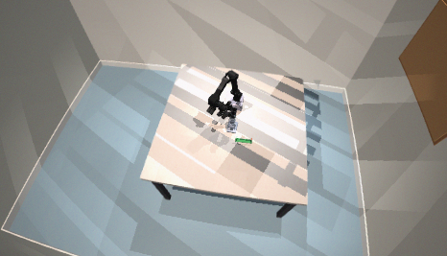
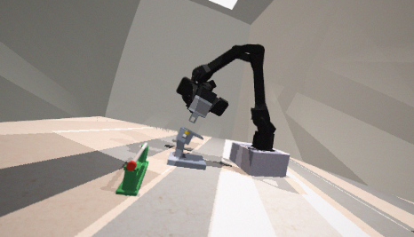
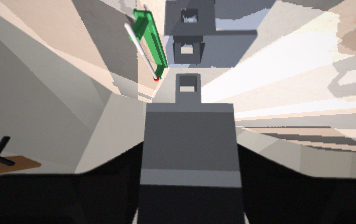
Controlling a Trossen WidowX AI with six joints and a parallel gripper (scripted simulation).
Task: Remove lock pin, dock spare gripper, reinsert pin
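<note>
Right now my gripper tip is 15 cm above the green rack, 12 cm short of it and 11 cm to the right of it. From my gripper tip the other things lie so: spare gripper: 2 cm to the right; mount: 13 cm below, 2 cm ahead, 1 cm to the right.
</note>
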